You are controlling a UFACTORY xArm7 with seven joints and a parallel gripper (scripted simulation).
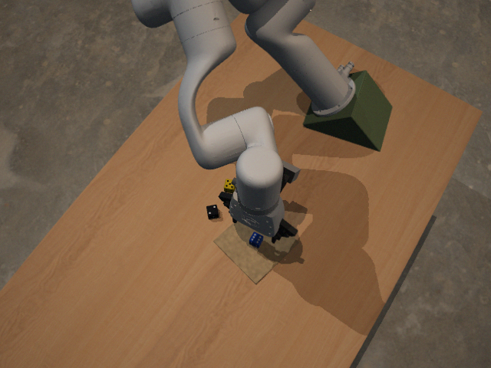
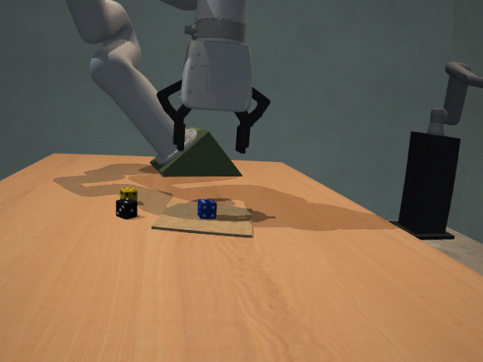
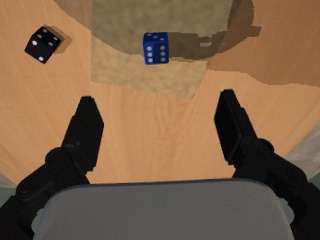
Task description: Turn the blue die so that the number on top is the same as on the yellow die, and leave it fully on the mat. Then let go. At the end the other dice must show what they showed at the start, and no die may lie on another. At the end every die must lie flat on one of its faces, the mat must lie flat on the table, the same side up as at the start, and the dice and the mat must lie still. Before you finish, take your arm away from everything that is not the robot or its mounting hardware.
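My hand is 100 mm above the blue die. Also, from my hand: black die: 120 mm to the right, 100 mm below, 10 mm ahead; yellow die: 130 mm to the right, 100 mm below, 70 mm behind; tan mat: 110 mm below.
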